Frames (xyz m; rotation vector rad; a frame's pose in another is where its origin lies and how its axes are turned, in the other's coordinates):
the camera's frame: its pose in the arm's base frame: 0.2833 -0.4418 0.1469 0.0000 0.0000 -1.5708
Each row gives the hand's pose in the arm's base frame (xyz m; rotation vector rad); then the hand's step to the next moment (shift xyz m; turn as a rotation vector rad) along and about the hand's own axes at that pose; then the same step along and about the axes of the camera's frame.
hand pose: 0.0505 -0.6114 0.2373 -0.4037 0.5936 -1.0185
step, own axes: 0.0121 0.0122 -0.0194 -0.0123 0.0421 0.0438
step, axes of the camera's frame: 0.0057 0.0006 -0.0253 -0.0326 0.0511 0.0131
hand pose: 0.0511 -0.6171 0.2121 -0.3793 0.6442 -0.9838
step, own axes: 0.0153 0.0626 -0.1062 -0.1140 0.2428 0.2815
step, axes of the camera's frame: -0.0177 -0.0234 -0.1207 -0.2253 0.2965 0.1118
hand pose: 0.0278 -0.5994 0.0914 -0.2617 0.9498 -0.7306
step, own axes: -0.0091 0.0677 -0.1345 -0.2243 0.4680 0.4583
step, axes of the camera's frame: -0.0699 -0.0822 -0.1054 -0.4462 0.5014 0.1700
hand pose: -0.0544 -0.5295 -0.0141 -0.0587 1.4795 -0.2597
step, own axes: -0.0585 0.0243 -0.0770 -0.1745 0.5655 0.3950
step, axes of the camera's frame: -0.0450 -0.0768 0.0449 -0.5381 0.4555 0.0962
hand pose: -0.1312 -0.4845 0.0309 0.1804 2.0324 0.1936
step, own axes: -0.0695 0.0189 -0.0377 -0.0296 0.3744 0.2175
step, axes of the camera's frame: -0.0015 -0.0016 0.0813 -0.3718 0.2237 0.0088
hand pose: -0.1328 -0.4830 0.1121 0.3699 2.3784 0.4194
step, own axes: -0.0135 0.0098 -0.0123 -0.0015 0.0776 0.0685
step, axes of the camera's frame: -0.0015 0.0030 0.0205 -0.0834 0.0587 -0.0176
